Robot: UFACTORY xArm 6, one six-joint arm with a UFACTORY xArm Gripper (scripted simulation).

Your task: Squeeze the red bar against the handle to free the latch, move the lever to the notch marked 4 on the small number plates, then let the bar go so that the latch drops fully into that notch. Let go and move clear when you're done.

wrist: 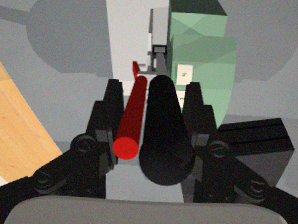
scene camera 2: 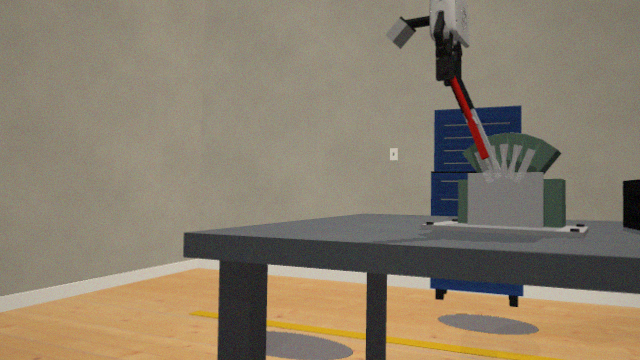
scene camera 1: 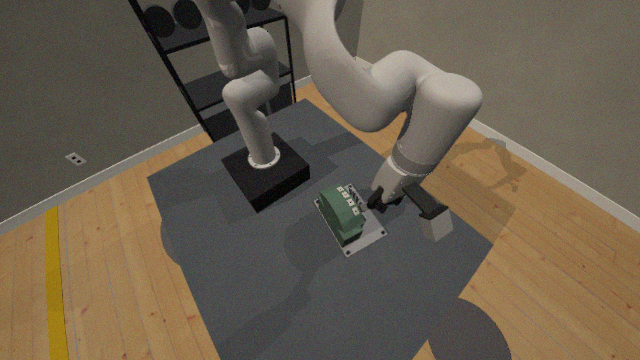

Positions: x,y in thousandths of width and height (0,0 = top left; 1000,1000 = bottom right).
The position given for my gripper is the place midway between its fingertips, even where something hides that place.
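Note:
Visible: my gripper (scene camera 2: 702,229), also at (wrist: 515,444). A red bar (wrist: 424,645) is visible as well.

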